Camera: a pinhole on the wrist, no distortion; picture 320 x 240 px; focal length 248.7 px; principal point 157.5 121.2 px. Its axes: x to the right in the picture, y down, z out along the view. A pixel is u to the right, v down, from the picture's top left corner.
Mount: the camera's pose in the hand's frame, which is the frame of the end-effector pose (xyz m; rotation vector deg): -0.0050 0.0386 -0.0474 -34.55 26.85 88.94
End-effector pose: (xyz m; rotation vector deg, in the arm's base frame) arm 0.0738 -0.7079 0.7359 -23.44 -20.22 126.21
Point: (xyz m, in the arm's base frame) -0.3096 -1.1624 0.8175
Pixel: 229.4 159.5
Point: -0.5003 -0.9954 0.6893
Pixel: 275.2 38.7
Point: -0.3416 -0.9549 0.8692
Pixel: 177.9 81.1
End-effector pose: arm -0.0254 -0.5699 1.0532 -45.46 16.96 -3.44
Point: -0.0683 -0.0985 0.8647
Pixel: 257.8 132.8
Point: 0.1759 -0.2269 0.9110
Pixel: outside the picture
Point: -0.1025 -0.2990 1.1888
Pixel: 34.0 226.9
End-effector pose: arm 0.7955 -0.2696 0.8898 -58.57 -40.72 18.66
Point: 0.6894 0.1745 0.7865
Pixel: 137.6 22.1
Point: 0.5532 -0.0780 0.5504
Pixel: 230.8 218.3
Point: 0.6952 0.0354 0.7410
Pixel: 166.4 65.7
